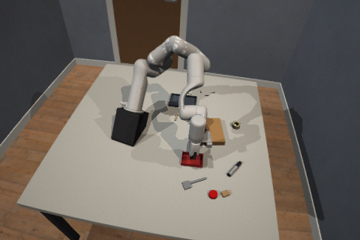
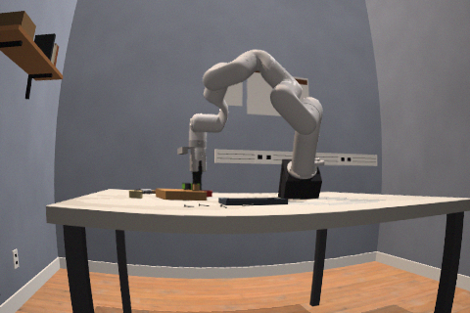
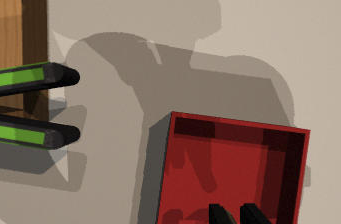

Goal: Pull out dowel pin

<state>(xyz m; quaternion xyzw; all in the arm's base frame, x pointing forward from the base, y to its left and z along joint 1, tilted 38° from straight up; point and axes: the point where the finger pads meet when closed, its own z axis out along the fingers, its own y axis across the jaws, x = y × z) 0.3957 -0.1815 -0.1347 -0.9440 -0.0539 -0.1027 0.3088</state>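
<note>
Right now my hand is 50 mm above the red tray. The rest, counted from my hand: grey scraper: 10 mm ahead, 140 mm to the right, 50 mm below; then small wooden block: 40 mm ahead, 230 mm to the left, 10 mm below; then dowel pin: 20 mm below.
</note>
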